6 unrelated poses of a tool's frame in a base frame.
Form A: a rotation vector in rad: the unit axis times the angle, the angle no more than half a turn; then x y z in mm.
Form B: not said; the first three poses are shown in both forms.
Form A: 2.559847 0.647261 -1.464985 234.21 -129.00 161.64
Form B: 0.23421 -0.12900 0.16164 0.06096 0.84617 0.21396 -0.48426
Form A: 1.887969 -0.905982 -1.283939 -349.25 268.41 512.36
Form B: -0.34925 0.26841 0.51236 0.33595 0.72393 -0.34739 -0.49232
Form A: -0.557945 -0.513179 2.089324 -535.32 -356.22 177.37
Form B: -0.53532 -0.35622 0.17737 0.44350 -0.22499 -0.20694 0.84253
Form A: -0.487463 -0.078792 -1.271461 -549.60 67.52 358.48
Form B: -0.54960 0.06752 0.35848 0.77632 -0.22527 -0.03641 -0.58758
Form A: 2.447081 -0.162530 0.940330 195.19 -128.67 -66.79
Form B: 0.19519 -0.12867 -0.06679 0.25468 0.90095 -0.05984 0.34620
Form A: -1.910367 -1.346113 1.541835 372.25 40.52 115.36
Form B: 0.37225 0.04052 0.11536 0.17007 -0.67239 -0.47379 0.54268
